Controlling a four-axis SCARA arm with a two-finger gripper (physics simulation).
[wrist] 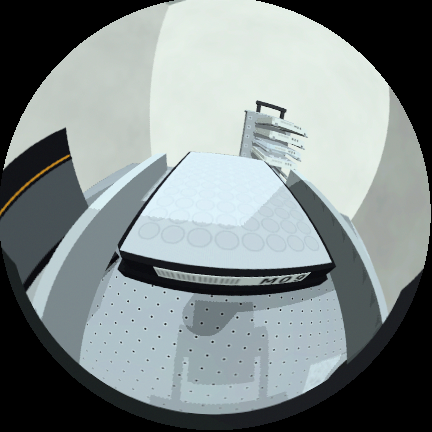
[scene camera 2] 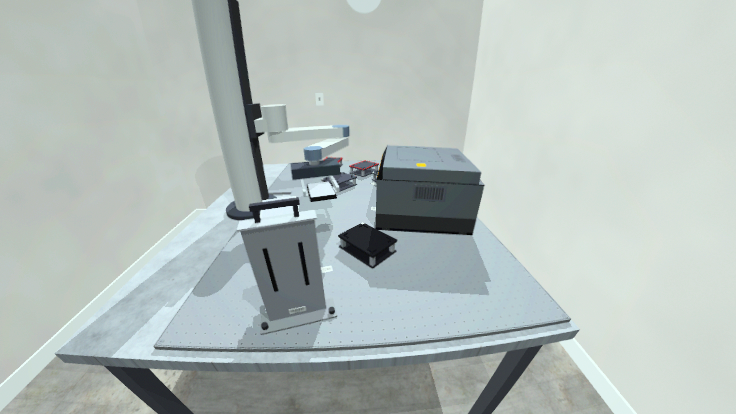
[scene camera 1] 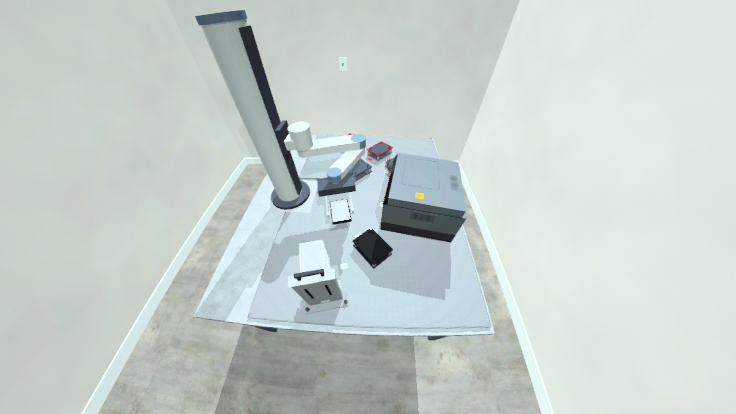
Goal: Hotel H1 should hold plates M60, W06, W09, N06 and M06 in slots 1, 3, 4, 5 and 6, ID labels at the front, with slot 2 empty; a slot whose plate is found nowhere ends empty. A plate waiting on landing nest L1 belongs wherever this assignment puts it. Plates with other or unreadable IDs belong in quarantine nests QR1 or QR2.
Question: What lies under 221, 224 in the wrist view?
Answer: A plate m09.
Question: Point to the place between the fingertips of my gripper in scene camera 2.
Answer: At 321, 192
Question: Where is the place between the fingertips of my gripper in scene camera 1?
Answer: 340, 214
